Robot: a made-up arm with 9 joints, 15 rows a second.
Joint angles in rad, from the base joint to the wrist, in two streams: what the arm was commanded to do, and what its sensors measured. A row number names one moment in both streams.
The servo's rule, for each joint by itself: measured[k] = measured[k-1] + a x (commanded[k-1-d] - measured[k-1]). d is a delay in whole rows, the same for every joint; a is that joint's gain. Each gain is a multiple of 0.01, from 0.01 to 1. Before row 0 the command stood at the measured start. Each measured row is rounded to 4 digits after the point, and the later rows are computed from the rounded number. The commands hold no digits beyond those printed.
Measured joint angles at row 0:
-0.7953, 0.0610, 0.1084, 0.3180, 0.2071, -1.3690, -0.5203, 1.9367, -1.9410
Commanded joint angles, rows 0 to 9:
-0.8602, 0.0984, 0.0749, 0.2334, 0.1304, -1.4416, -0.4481, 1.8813, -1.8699
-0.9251, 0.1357, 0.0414, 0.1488, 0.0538, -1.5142, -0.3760, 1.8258, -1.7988
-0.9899, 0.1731, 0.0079, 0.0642, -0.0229, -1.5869, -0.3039, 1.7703, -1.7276
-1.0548, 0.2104, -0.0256, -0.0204, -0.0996, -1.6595, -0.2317, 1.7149, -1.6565
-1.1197, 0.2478, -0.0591, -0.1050, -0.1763, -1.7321, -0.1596, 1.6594, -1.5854
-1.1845, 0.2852, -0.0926, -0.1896, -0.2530, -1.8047, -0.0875, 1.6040, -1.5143
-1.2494, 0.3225, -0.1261, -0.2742, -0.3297, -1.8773, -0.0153, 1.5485, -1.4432
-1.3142, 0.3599, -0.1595, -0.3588, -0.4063, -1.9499, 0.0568, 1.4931, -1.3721
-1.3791, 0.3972, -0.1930, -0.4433, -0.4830, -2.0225, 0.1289, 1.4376, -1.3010
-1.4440, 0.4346, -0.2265, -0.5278, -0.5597, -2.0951, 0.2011, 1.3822, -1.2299
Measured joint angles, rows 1 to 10:
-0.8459, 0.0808, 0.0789, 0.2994, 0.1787, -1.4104, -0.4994, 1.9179, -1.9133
-0.9077, 0.1099, 0.0459, 0.2663, 0.1325, -1.4696, -0.4636, 1.8866, -1.8686
-0.9718, 0.1434, 0.0125, 0.2218, 0.0750, -1.5365, -0.4173, 1.8471, -1.8136
-1.0365, 0.1789, -0.0210, 0.1685, 0.0104, -1.6066, -0.3635, 1.8022, -1.7523
-1.1014, 0.2154, -0.0545, 0.1083, -0.0587, -1.6781, -0.3044, 1.7536, -1.6872
-1.1662, 0.2524, -0.0880, 0.0428, -0.1306, -1.7503, -0.2415, 1.7027, -1.6198
-1.2311, 0.2896, -0.1215, -0.0269, -0.2043, -1.8227, -0.1759, 1.6503, -1.5509
-1.2959, 0.3269, -0.1549, -0.0999, -0.2790, -1.8952, -0.1084, 1.5969, -1.4812
-1.3608, 0.3642, -0.1884, -0.1754, -0.3545, -1.9678, -0.0396, 1.5427, -1.4109
-1.4257, 0.4015, -0.2219, -0.2529, -0.4304, -2.0404, 0.0302, 1.4881, -1.3403
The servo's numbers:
d 0
a 0.78 0.53 0.88 0.22 0.37 0.57 0.29 0.34 0.39

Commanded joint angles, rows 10 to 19:
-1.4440, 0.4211, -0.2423, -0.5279, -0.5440, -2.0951, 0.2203, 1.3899, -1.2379
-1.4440, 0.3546, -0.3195, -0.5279, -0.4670, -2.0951, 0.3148, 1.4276, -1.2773
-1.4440, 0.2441, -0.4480, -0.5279, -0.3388, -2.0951, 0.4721, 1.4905, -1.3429
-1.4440, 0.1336, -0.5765, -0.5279, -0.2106, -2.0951, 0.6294, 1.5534, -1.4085
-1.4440, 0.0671, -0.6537, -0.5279, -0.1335, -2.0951, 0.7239, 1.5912, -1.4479
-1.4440, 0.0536, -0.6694, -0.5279, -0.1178, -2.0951, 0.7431, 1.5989, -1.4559
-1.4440, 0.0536, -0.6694, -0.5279, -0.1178, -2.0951, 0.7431, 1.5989, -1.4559
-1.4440, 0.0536, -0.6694, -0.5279, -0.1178, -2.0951, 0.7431, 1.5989, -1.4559
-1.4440, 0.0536, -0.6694, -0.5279, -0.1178, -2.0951, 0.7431, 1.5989, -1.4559
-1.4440, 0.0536, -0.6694, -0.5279, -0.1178, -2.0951, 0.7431, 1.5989, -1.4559
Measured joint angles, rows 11 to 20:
-1.4400, 0.4119, -0.2399, -0.3134, -0.4724, -2.0716, 0.0853, 1.4547, -1.3004
-1.4431, 0.3815, -0.3099, -0.3606, -0.4704, -2.0850, 0.1519, 1.4455, -1.2914
-1.4438, 0.3087, -0.4314, -0.3974, -0.4217, -2.0908, 0.2448, 1.4608, -1.3115
-1.4440, 0.2159, -0.5591, -0.4261, -0.3436, -2.0933, 0.3563, 1.4923, -1.3493
-1.4440, 0.1370, -0.6423, -0.4485, -0.2659, -2.0943, 0.4629, 1.5259, -1.3878
-1.4440, 0.0928, -0.6661, -0.4660, -0.2111, -2.0948, 0.5442, 1.5507, -1.4144
-1.4440, 0.0720, -0.6690, -0.4796, -0.1766, -2.0950, 0.6019, 1.5671, -1.4306
-1.4440, 0.0622, -0.6694, -0.4902, -0.1548, -2.0951, 0.6428, 1.5779, -1.4405
-1.4440, 0.0576, -0.6694, -0.4985, -0.1411, -2.0951, 0.6719, 1.5850, -1.4465
-1.4440, 0.0555, -0.6694, -0.5050, -0.1325, -2.0951, 0.6925, 1.5897, -1.4502

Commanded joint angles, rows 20 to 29:
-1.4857, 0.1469, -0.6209, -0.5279, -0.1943, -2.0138, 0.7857, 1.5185, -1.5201
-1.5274, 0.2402, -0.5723, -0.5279, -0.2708, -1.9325, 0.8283, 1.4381, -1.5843
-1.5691, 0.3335, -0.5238, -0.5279, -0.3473, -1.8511, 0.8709, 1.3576, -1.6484
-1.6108, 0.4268, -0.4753, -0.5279, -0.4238, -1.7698, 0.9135, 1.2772, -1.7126
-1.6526, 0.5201, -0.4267, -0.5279, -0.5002, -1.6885, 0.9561, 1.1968, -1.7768
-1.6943, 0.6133, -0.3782, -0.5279, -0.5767, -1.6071, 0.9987, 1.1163, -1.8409
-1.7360, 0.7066, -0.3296, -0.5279, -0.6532, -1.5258, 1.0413, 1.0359, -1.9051
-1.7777, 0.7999, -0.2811, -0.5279, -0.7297, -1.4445, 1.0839, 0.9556, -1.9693
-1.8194, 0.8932, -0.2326, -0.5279, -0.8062, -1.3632, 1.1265, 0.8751, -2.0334
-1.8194, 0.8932, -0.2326, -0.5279, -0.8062, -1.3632, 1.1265, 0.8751, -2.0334
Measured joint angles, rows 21 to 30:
-1.4765, 0.1039, -0.6267, -0.5100, -0.1554, -2.0488, 0.7195, 1.5655, -1.4775
-1.5162, 0.1761, -0.5788, -0.5139, -0.1981, -1.9825, 0.7511, 1.5222, -1.5192
-1.5575, 0.2595, -0.5304, -0.5170, -0.2533, -1.9076, 0.7858, 1.4662, -1.5696
-1.5991, 0.3482, -0.4819, -0.5194, -0.3164, -1.8291, 0.8228, 1.4019, -1.6254
-1.6408, 0.4393, -0.4333, -0.5213, -0.3844, -1.7490, 0.8615, 1.3322, -1.6844
-1.6825, 0.5315, -0.3848, -0.5228, -0.4556, -1.6681, 0.9013, 1.2588, -1.7454
-1.7242, 0.6243, -0.3362, -0.5239, -0.5287, -1.5870, 0.9419, 1.1830, -1.8077
-1.7659, 0.7174, -0.2877, -0.5248, -0.6031, -1.5058, 0.9831, 1.1057, -1.8707
-1.8076, 0.8106, -0.2392, -0.5255, -0.6782, -1.4245, 1.0247, 1.0273, -1.9342
-1.8168, 0.8544, -0.2334, -0.5260, -0.7256, -1.3896, 1.0542, 0.9756, -1.9729

